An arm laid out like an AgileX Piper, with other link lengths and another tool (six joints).
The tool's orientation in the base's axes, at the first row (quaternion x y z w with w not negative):
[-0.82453, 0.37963, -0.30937, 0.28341]
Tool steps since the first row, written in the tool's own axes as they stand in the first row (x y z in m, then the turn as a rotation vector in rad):
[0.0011, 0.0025, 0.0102, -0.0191, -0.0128, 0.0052]
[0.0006, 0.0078, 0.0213, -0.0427, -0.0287, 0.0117]
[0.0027, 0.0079, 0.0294, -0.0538, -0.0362, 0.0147]
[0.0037, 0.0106, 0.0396, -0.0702, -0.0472, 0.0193]
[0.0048, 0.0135, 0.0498, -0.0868, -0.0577, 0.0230]
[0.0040, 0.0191, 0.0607, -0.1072, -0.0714, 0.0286]
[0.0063, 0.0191, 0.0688, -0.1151, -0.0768, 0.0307]
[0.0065, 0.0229, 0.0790, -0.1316, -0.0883, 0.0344]
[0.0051, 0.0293, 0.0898, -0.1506, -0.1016, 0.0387]
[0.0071, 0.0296, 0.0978, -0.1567, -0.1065, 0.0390]
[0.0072, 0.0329, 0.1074, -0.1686, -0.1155, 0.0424]
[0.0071, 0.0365, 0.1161, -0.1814, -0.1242, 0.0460]
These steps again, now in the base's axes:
[0.0068, 0.0001, -0.0080, -0.0004, 0.0236, 0.0000]
[0.0122, 0.0002, -0.0191, -0.0008, 0.0528, 0.0000]
[0.0192, 0.0003, -0.0238, -0.0010, 0.0665, 0.0000]
[0.0259, 0.0004, -0.0320, -0.0013, 0.0868, -0.0001]
[0.0325, 0.0003, -0.0403, -0.0025, 0.1067, 0.0000]
[0.0375, 0.0004, -0.0516, -0.0029, 0.1319, 0.0000]
[0.0446, 0.0004, -0.0561, -0.0030, 0.1417, 0.0001]
[0.0504, 0.0005, -0.0654, -0.0037, 0.1621, 0.0009]
[0.0546, 0.0006, -0.0773, -0.0045, 0.1857, 0.0018]
[0.0613, 0.0007, -0.0821, -0.0053, 0.1933, 0.0033]
[0.0668, 0.0011, -0.0906, -0.0049, 0.2086, 0.0039]
[0.0715, 0.0012, -0.0988, -0.0051, 0.2245, 0.0039]

